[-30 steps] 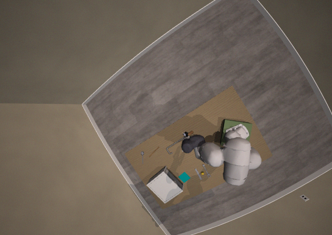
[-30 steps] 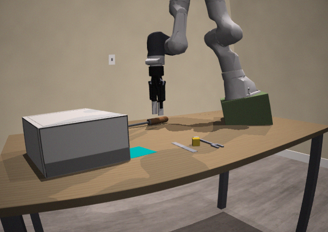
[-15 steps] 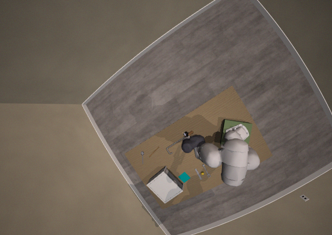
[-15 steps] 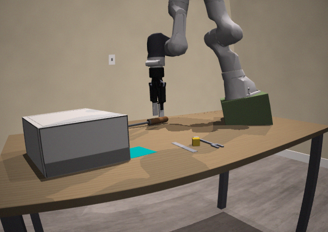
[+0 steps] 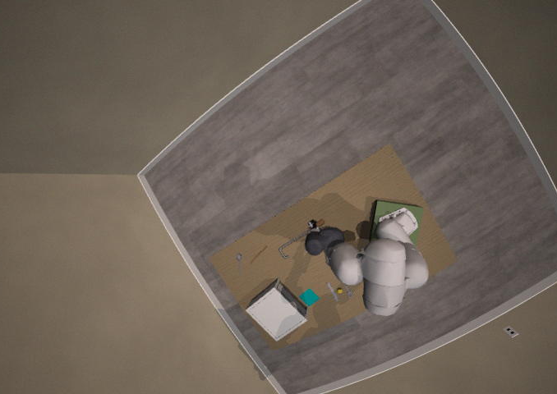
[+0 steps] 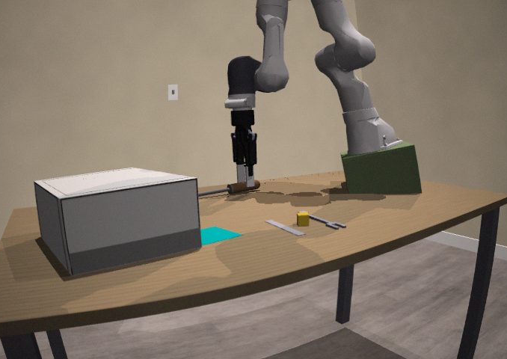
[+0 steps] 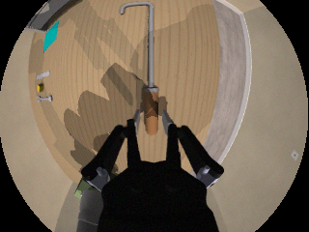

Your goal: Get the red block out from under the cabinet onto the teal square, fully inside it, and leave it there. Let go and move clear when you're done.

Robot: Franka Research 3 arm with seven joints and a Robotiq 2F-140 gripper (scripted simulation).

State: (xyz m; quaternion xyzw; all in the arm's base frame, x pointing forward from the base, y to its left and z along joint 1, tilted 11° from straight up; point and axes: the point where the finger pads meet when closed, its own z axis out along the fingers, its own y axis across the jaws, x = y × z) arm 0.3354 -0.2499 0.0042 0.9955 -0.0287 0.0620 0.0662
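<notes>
The hooked tool lies 130 mm ahead of my hand, 40 mm below it and 30 mm to the left of it. The rest, counted from my hand: thin wooden stick: 450 mm ahead, 60 mm to the right, 50 mm below; then yellow cube: 450 mm to the left, 140 mm ahead, 40 mm below; then forked tool: 450 mm to the left, 90 mm ahead, 50 mm below.
</notes>
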